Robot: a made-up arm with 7 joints.
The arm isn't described. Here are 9 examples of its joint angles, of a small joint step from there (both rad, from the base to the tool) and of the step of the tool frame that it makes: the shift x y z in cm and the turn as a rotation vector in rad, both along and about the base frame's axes.
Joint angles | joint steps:
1: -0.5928 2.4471 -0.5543 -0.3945 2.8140 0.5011 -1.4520 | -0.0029 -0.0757 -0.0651 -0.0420 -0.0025 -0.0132 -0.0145
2: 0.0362 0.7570 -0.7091 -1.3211 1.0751 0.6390 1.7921 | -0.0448 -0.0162 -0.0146 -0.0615 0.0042 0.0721 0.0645
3: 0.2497 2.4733 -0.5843 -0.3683 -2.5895 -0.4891 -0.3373 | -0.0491 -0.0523 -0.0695 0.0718 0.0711 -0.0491 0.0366
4: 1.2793 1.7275 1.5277 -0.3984 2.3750 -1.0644 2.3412 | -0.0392 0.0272 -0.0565 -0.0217 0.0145 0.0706 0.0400
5: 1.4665 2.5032 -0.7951 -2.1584 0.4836 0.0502 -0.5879 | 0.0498 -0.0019 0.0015 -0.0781 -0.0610 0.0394 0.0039
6: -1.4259 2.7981 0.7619 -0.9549 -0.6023 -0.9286 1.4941 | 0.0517 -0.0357 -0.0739 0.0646 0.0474 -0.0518 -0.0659
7: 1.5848 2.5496 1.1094 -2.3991 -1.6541 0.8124 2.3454 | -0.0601 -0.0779 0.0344 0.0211 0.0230 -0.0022 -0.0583
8: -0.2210 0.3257 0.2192 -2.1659 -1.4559 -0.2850 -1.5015 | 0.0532 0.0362 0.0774 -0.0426 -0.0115 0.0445 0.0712
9: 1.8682 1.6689 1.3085 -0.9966 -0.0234 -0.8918 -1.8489 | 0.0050 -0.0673 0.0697 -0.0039 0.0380 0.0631 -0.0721
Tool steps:
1: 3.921 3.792 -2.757 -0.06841 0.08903 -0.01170
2: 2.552 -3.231 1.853 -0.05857 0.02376 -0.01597
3: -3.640 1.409 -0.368 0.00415 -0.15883 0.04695
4: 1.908 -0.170 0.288 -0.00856 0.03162 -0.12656
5: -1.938 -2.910 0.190 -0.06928 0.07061 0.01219
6: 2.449 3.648 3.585 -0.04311 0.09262 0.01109
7: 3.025 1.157 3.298 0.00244 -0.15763 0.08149
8: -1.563 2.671 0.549 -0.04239 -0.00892 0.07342
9: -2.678 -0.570 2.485 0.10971 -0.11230 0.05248
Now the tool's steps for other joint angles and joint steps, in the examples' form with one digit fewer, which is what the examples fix.
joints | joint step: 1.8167 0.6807 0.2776 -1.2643 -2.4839 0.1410 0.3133 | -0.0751 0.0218 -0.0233 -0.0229 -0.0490 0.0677 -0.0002
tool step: 1.96 1.62 -3.83 -0.0392 -0.0915 -0.1320
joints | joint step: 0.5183 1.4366 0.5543 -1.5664 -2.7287 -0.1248 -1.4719 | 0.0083 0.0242 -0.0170 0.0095 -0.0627 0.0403 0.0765
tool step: 0.23 0.33 0.19 0.0111 0.0023 -0.0337
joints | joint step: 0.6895 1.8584 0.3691 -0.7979 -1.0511 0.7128 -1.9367 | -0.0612 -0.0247 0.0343 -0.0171 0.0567 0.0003 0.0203
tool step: 1.05 -0.89 1.06 -0.0684 -0.1463 -0.0470
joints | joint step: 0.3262 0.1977 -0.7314 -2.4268 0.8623 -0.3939 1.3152 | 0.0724 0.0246 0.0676 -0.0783 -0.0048 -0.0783 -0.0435
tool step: -0.49 2.32 0.61 -0.0115 -0.0370 0.1676
